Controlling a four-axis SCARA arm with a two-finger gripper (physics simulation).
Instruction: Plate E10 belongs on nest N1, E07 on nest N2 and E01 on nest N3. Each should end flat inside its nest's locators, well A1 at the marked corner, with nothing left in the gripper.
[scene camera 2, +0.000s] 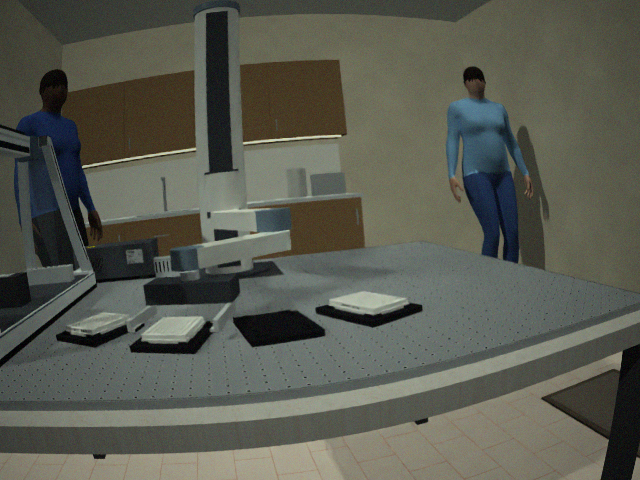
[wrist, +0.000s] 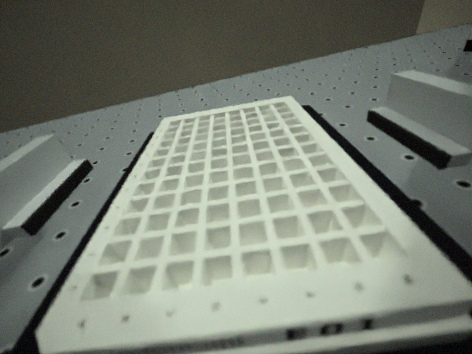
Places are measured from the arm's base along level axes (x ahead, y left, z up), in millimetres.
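Pixels of known places: gripper, fingertip midpoint: (scene camera 2: 169, 326) (wrist: 222, 124).
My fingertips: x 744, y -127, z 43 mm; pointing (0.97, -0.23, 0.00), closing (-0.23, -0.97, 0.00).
Note:
For each thing: its top centre in the pictures, then the offset to it from my fingertips. "spot": a spot on its surface instead. Level surfaces: height alone.
- white well plate, middle of its top: (wrist: 229, 155) (scene camera 2: 173, 325) dx -24, dy +4, dz -4 mm
- second white plate, middle of its top: (scene camera 2: 98, 320) dx -99, dy -165, dz -4 mm
- third white plate, middle of its top: (scene camera 2: 367, 299) dx -61, dy +356, dz -4 mm
- bare black base, middle of its top: (scene camera 2: 274, 321) dx -30, dy +183, dz -14 mm
- perforated table, its level: dz -29 mm
- dark box, surface spot: (scene camera 2: 121, 259) spot: dx -779, dy -238, dz +39 mm
A white well plate (scene camera 2: 174, 329) (wrist: 230, 210) lies flat on a black base (scene camera 2: 163, 348); its end label in the wrist view looks like E01. My gripper (scene camera 2: 180, 317) (wrist: 222, 124) is open and empty, low over this plate, one finger off to each side, touching neither side. A second white plate (scene camera 2: 98, 323) lies on a black base (scene camera 2: 92, 339) at the left. A third white plate (scene camera 2: 368, 303) lies on a black base (scene camera 2: 372, 319) at the right. A bare black base (scene camera 2: 279, 327) sits between. Labels on the second and third plates and nest numbers cannot be read.
The perforated table (scene camera 2: 320, 372) carries all bases. A framed enclosure (scene camera 2: 62, 198) stands at the left edge. A dark box (scene camera 2: 121, 259) stands behind, near the arm's column (scene camera 2: 219, 103). Two people, one in dark blue (scene camera 2: 56, 149) and one in light blue (scene camera 2: 480, 134), stand beyond the table.

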